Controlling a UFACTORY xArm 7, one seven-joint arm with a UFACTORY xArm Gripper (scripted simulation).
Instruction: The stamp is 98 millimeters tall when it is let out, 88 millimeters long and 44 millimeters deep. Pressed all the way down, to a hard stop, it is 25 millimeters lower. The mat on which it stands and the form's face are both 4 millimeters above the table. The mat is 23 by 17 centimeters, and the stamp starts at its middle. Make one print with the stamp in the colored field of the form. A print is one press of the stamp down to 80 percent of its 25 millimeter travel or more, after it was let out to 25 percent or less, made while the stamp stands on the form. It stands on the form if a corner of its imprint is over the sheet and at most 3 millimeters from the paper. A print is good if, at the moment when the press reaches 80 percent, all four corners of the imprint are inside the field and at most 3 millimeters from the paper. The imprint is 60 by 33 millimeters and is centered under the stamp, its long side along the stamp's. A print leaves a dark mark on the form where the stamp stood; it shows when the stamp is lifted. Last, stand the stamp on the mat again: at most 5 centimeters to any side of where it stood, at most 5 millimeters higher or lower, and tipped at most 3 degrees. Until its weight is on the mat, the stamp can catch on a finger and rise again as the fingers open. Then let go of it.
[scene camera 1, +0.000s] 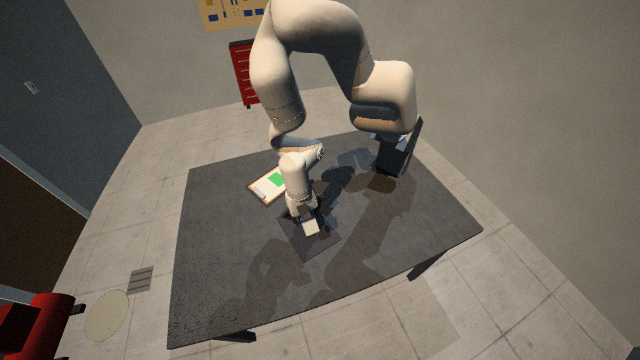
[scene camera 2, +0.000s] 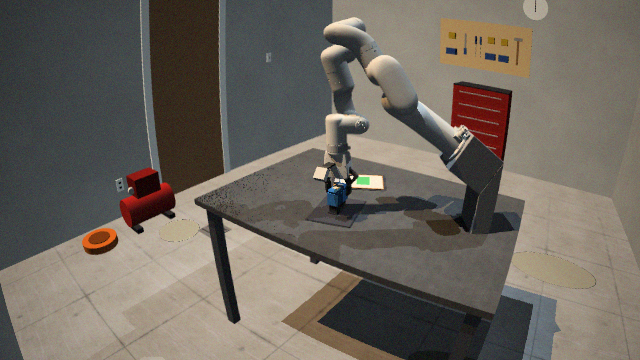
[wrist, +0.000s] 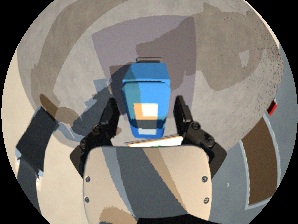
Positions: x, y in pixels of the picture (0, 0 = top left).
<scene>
my gripper: scene camera 1; scene camera 2 338, 193; wrist
same spot on my gripper: (wrist: 190, 130) = (scene camera 1: 295, 218)
</scene>
